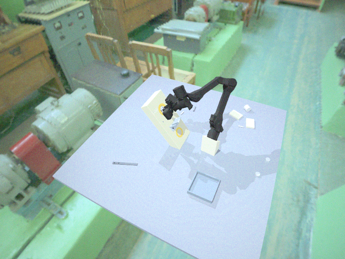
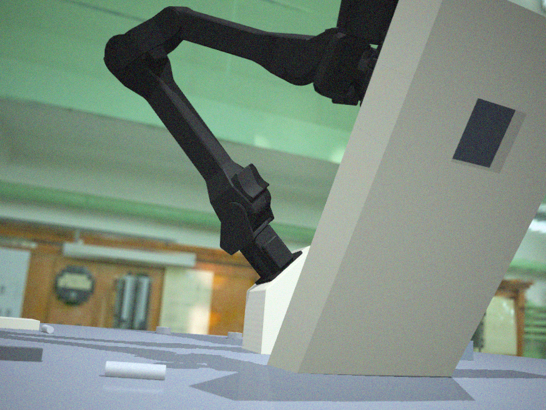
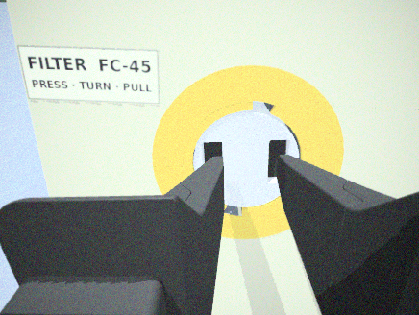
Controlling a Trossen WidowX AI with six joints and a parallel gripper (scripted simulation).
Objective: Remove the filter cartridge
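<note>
The round filter cartridge is 2 cm ahead of my gripper tip and 1 cm below it. From my gripper tip the other things lie so: cream service panel (3 cm behind, 9 cm below); then tray (42 cm behind, 27 cm to the left, 23 cm below).
</note>
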